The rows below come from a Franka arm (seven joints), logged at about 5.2 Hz.
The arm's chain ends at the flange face. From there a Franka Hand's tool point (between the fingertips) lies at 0.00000 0.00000 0.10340 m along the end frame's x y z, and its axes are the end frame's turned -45 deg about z.
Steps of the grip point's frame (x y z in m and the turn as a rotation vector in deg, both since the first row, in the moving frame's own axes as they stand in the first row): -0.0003, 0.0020, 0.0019, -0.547, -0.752, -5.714; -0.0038, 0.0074, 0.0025, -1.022, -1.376, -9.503; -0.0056, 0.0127, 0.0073, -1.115, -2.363, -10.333; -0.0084, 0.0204, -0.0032, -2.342, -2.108, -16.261; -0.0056, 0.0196, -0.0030, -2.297, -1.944, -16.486; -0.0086, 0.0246, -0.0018, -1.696, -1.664, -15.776; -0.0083, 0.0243, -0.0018, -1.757, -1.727, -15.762; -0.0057, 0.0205, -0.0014, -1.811, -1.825, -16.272
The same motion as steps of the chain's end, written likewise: 0.0014, 0.0000, 0.0019, -0.919, -0.145, -5.714; 0.0027, 0.0048, 0.0025, -1.696, -0.250, -9.503; 0.0062, 0.0084, 0.0074, -2.459, -0.882, -10.333; 0.0074, 0.0148, -0.0030, -3.147, 0.165, -16.261; 0.0087, 0.0125, -0.0029, -2.999, 0.250, -16.486; 0.0107, 0.0192, -0.0017, -2.376, 0.023, -15.776; 0.0107, 0.0187, -0.0017, -2.464, 0.021, -15.762; 0.0098, 0.0139, -0.0013, -2.571, -0.010, -16.272
